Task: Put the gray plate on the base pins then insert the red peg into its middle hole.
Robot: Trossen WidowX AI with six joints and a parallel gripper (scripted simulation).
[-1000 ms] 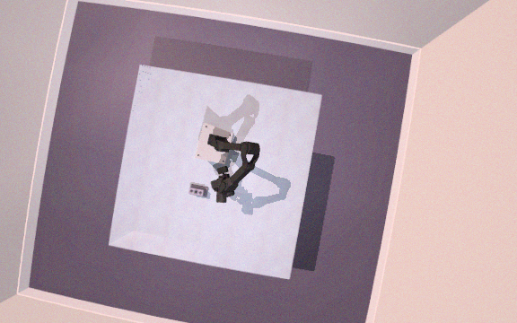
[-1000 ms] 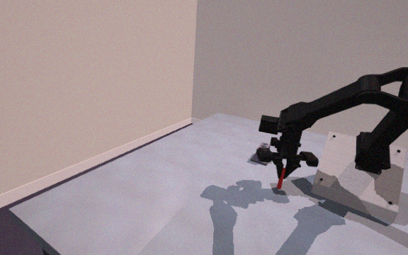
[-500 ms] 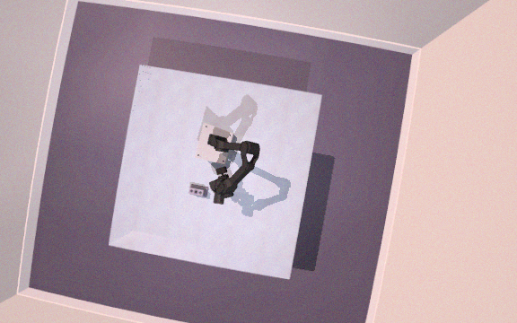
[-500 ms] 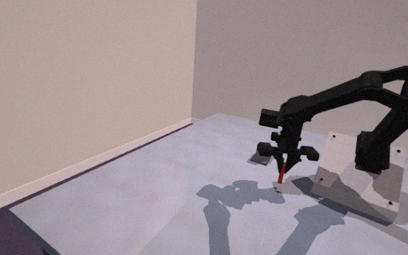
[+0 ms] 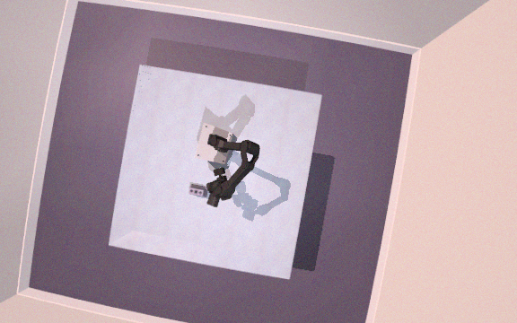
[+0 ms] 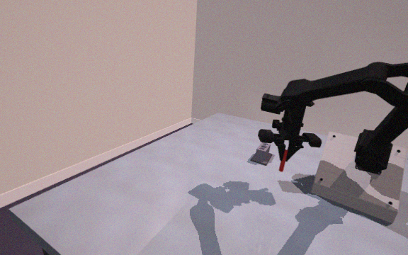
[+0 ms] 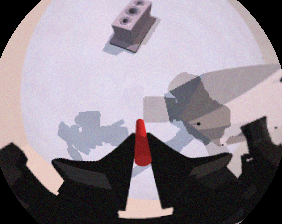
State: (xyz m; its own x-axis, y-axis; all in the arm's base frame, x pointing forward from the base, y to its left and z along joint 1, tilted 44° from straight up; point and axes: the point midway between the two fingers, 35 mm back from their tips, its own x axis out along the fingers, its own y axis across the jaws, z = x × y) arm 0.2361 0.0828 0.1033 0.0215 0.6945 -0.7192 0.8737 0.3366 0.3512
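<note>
Right now my gripper tip is 12 cm short of the gray plate, 18 cm to the left of it and 6 cm above it. Also, from my gripper tip: red peg: right at my gripper tip.
</note>
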